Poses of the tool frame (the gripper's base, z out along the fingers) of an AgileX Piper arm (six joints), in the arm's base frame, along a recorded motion.
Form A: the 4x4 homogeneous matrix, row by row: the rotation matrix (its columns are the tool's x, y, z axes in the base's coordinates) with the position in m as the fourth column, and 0 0 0 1 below. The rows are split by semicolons.
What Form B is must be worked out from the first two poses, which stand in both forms.
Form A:
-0.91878 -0.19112 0.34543 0.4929; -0.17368 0.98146 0.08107 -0.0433; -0.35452 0.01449 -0.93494 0.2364; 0 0 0 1
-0.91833 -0.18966 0.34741 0.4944; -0.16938 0.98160 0.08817 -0.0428; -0.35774 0.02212 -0.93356 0.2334; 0 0 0 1
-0.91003 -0.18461 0.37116 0.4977; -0.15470 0.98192 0.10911 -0.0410; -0.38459 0.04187 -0.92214 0.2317; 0 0 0 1
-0.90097 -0.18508 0.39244 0.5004; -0.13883 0.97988 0.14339 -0.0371; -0.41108 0.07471 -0.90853 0.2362; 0 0 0 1
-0.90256 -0.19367 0.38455 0.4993; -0.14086 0.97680 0.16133 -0.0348; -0.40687 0.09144 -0.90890 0.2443; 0 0 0 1
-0.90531 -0.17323 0.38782 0.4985; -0.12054 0.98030 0.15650 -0.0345; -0.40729 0.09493 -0.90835 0.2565; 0 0 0 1
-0.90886 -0.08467 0.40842 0.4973; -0.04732 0.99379 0.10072 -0.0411; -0.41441 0.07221 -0.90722 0.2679; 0 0 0 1
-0.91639 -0.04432 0.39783 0.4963; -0.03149 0.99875 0.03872 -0.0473; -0.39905 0.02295 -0.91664 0.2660; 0 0 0 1
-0.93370 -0.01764 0.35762 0.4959; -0.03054 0.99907 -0.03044 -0.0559; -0.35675 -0.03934 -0.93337 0.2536; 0 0 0 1
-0.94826 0.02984 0.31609 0.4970; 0.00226 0.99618 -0.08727 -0.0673; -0.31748 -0.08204 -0.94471 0.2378; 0 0 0 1
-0.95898 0.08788 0.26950 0.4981; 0.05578 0.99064 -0.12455 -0.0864; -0.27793 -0.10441 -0.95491 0.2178; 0 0 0 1
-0.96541 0.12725 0.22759 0.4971; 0.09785 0.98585 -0.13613 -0.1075; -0.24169 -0.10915 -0.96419 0.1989; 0 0 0 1
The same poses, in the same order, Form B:
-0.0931 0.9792 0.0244 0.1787 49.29 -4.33 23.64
-0.0917 0.9790 0.0282 0.1801 49.44 -4.28 23.34
-0.0869 0.9765 0.0387 0.1935 49.77 -4.10 23.17
-0.0832 0.9733 0.0560 0.2064 50.04 -3.71 23.62
-0.0859 0.9732 0.0649 0.2033 49.93 -3.48 24.43
-0.0754 0.9739 0.0645 0.2041 49.85 -3.45 25.65
-0.0338 0.9759 0.0443 0.2108 49.73 -4.11 26.79
-0.0194 0.9787 0.0158 0.2035 49.63 -4.73 26.60
-0.0123 0.9831 -0.0177 0.1817 49.59 -5.59 25.36
0.0081 0.9860 -0.0429 0.1606 49.70 -6.73 23.78
0.0364 0.9880 -0.0579 0.1385 49.81 -8.64 21.78
0.0569 0.9894 -0.0620 0.1186 49.71 -10.75 19.89

